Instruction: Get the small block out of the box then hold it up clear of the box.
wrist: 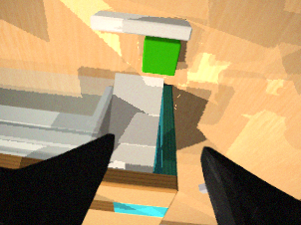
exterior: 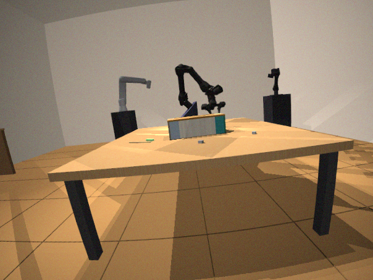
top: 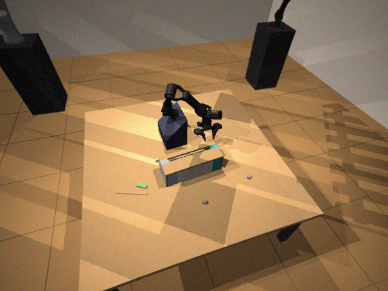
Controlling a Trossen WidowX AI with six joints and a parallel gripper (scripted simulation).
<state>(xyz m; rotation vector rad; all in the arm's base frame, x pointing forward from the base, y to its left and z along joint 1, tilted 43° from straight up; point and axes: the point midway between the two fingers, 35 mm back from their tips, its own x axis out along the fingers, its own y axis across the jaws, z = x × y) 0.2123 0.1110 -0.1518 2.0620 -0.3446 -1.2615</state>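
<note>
Right now my gripper tip is 2 cm past the small green block, 1 cm to the left of it and 10 cm above it. From my gripper tip the other things lie so: long box (8 cm ahead, 16 cm to the right, 5 cm below); then thin stick (20 cm ahead, 55 cm to the right, 11 cm below).
</note>
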